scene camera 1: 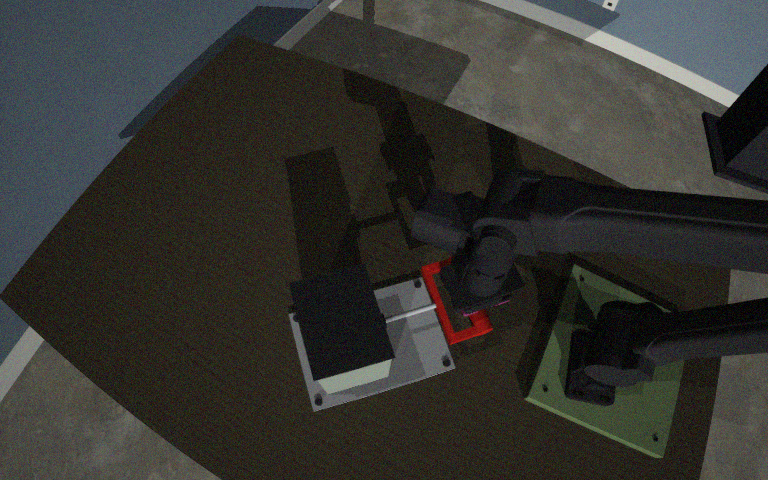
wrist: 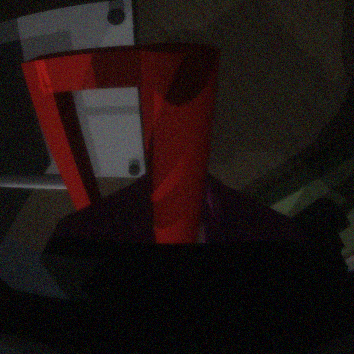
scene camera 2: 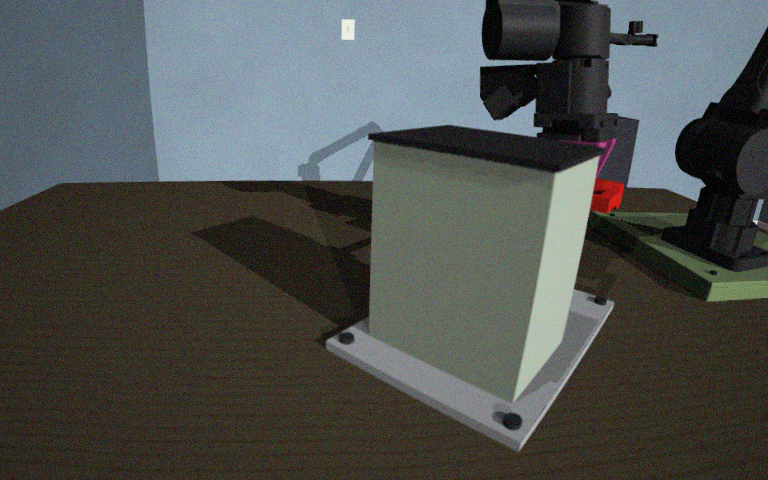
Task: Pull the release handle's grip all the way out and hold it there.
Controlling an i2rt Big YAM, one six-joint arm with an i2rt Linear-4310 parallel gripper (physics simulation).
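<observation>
The red grip (scene camera 1: 480, 324) (scene camera 2: 610, 198) (wrist: 180, 150) is a rectangular frame at the end of a thin metal rod (scene camera 1: 410, 313) (wrist: 35, 182). The rod comes out of a pale housing with a black top (scene camera 1: 342, 322) (scene camera 2: 453, 254). A long stretch of rod shows between housing and grip, and the grip is beyond the base plate's edge. My gripper (scene camera 1: 481, 306) (scene camera 2: 603, 164) (wrist: 176, 177), with magenta fingers, points down and is shut on the grip's outer bar. The fingertips are dark in the wrist view and partly hidden in both scene views.
The housing stands on a grey base plate (scene camera 1: 424, 346) (scene camera 2: 430, 387) (wrist: 117, 145) with dark bolts at its corners. A green plate (scene camera 1: 634, 418) (scene camera 2: 679, 263) carries a black arm base to the right of the grip. A dark box (scene camera 1: 741, 133) stands beyond the table at upper right.
</observation>
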